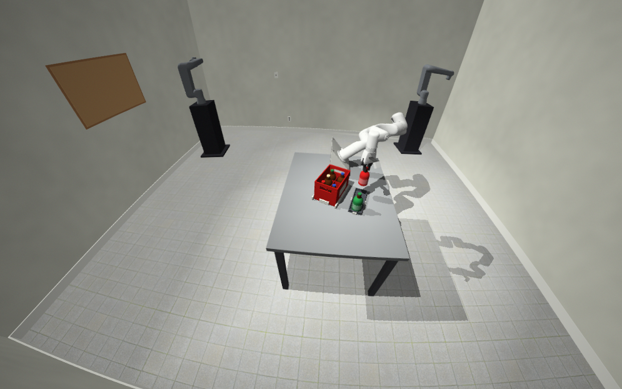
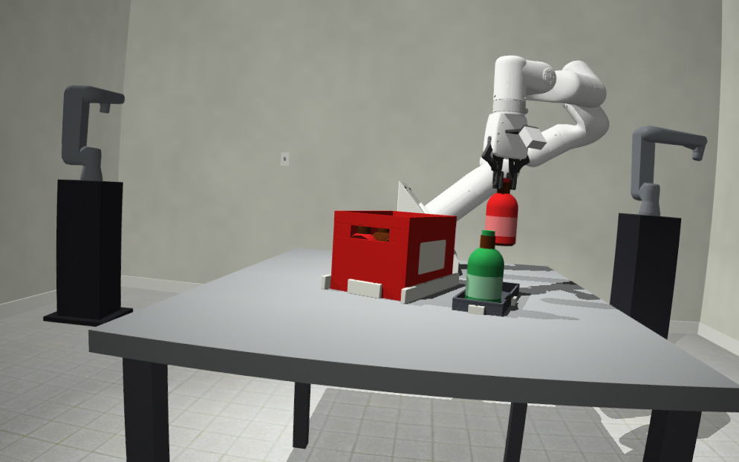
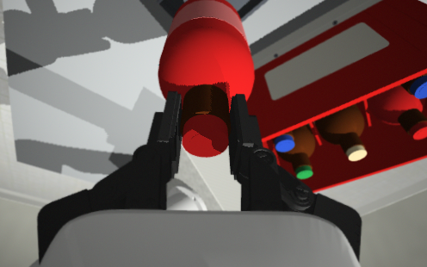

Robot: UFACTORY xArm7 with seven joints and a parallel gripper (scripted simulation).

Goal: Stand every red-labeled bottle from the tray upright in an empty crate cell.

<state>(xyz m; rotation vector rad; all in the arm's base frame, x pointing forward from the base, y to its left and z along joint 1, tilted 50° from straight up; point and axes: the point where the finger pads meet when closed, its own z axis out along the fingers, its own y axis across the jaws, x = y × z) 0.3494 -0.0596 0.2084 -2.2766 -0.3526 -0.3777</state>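
The red-labeled bottle lies 7 cm below my hand. Also, from my hand: dark tray (26 cm below, 8 cm ahead, 4 cm to the right); red crate (24 cm to the right, 19 cm below, 3 cm behind); green bottle (18 cm below, 16 cm ahead, 7 cm to the right).
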